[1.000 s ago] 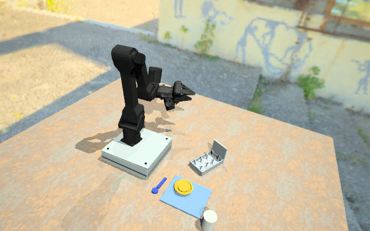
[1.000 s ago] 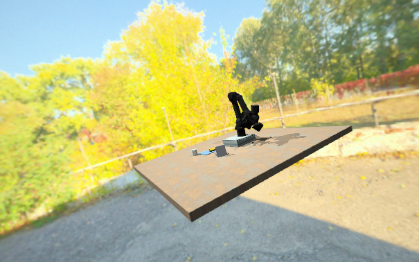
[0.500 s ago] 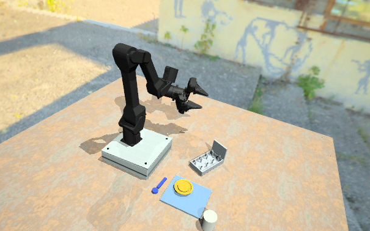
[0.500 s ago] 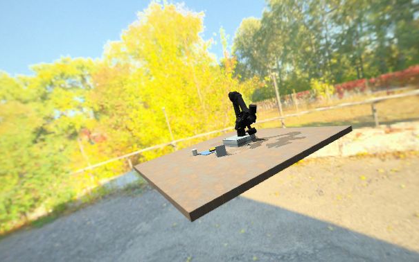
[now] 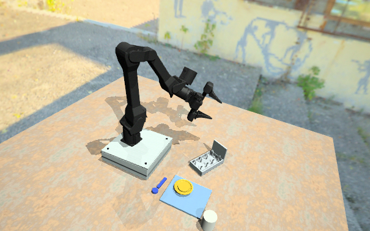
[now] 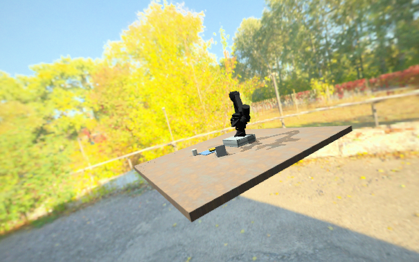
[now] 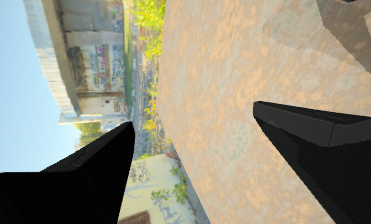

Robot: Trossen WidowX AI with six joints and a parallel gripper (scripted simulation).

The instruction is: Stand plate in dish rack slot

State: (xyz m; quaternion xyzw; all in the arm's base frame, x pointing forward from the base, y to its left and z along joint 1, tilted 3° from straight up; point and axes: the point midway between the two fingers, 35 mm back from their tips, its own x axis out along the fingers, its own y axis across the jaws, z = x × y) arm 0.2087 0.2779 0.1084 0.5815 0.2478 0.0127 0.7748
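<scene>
Now: gripper tip 50 mm short of the yellow plate, 330 mm to the left of it and 150 mm above it. Also, from my gripper tip: grey dish rack: 60 mm ahead, 160 mm to the right, 140 mm below; blue spoon: 30 mm behind, 380 mm to the right, 160 mm below; light blue mat: 80 mm ahead, 350 mm to the right, 160 mm below.
</scene>
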